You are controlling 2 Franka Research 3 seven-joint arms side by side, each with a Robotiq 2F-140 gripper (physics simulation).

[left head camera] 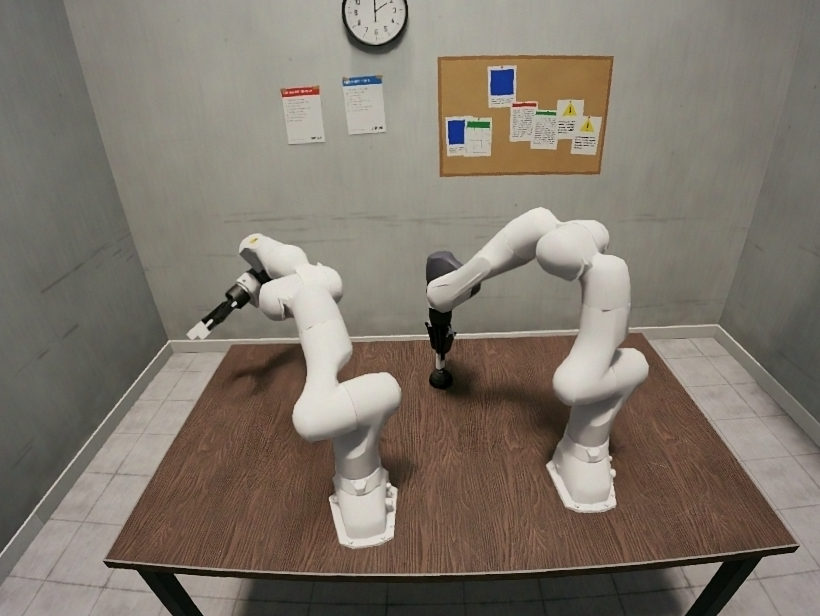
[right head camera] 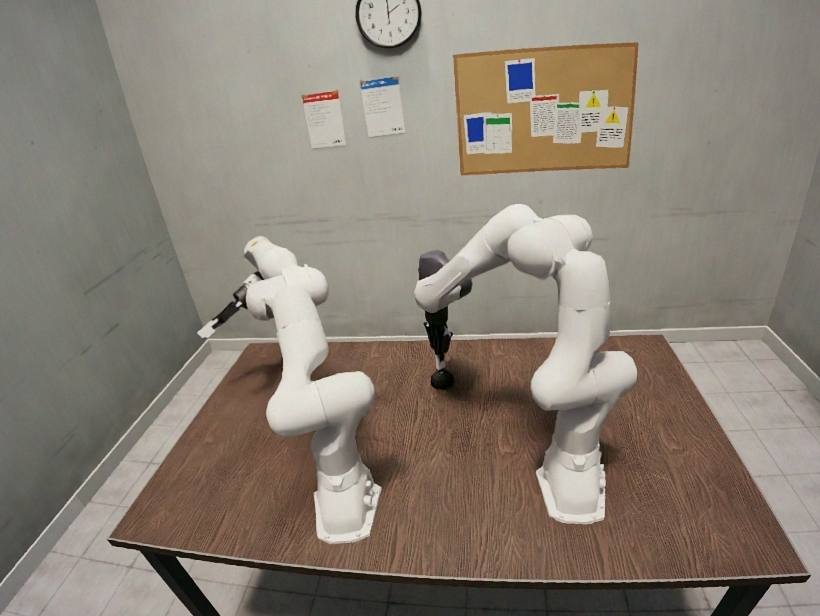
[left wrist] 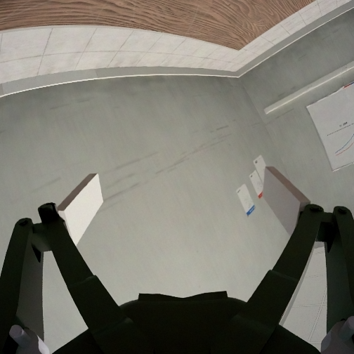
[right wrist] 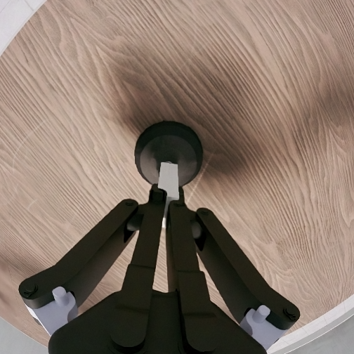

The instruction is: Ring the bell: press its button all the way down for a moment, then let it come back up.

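Note:
The black round bell (left head camera: 440,379) (right head camera: 442,379) (right wrist: 169,140) stands on the brown table at the back middle. My right gripper (left head camera: 440,366) (right head camera: 440,366) (right wrist: 167,175) is shut and empty and points straight down, its fingertips right over the middle of the bell, at its top. The fingertips cover most of the button in the right wrist view, so I cannot tell how far down it is. My left gripper (left head camera: 197,330) (right head camera: 206,328) (left wrist: 181,184) is open and empty, raised at the far left, well away from the bell.
The brown wooden table (left head camera: 464,503) (right head camera: 457,503) bears both arm bases near its front. The left arm (left head camera: 324,344) stands to the left of the bell, the right arm (left head camera: 599,331) to the right. A grey wall with a cork board (left head camera: 530,162) is behind.

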